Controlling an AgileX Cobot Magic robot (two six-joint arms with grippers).
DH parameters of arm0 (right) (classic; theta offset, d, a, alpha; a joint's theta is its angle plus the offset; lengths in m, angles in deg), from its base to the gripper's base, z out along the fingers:
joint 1: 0 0.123 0 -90
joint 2: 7.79 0 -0.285 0
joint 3: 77.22 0 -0.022 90
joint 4: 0 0.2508 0 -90
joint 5: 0 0 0.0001 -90
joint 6: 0 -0.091 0 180
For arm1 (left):
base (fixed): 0 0 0 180
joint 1: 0 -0.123 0 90
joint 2: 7.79 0 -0.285 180
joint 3: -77.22 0 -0.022 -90
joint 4: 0 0.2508 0 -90
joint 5: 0 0 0.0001 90
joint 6: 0 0.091 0 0
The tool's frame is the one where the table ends.
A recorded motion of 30 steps. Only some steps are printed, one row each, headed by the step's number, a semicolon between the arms.
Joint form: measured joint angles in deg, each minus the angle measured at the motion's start. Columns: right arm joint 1, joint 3, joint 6, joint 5, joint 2, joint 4; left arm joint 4, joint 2, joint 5, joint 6, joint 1, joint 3.
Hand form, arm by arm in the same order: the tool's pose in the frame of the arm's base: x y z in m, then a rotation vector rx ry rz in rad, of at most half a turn. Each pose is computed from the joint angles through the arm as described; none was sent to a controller.
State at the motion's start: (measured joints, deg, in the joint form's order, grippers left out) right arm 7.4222 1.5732 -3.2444 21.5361 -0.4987 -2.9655; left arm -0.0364 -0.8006 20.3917 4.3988 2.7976 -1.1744
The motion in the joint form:
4: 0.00 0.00 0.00 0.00 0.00 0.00; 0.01 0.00 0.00 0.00 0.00 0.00
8: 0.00 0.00 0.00 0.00 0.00 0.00; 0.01 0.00 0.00 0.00 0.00 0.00
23: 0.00 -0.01 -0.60 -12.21 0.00 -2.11; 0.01 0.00 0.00 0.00 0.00 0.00
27: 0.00 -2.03 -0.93 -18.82 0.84 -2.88; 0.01 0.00 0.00 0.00 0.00 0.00
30: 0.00 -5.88 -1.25 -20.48 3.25 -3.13; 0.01 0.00 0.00 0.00 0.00 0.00
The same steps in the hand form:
4: 0.0525 0.0051 0.1706 -0.1006 1.8758 0.0770; 0.0528 -0.0026 0.1750 0.1156 1.8426 0.0191
8: 0.0525 0.0051 0.1706 -0.1006 1.8758 0.0770; 0.0528 -0.0026 0.1750 0.1156 1.8426 0.0191
23: 0.0563 0.0060 0.1897 -0.1138 1.6610 0.0708; 0.0528 -0.0026 0.1750 0.1156 1.8426 0.0191
27: 0.0562 0.0069 0.2113 -0.1173 1.5248 0.0764; 0.0528 -0.0026 0.1750 0.1156 1.8426 0.0191
30: 0.0566 0.0072 0.2342 -0.1145 1.4710 0.0810; 0.0528 -0.0026 0.1750 0.1156 1.8426 0.0191

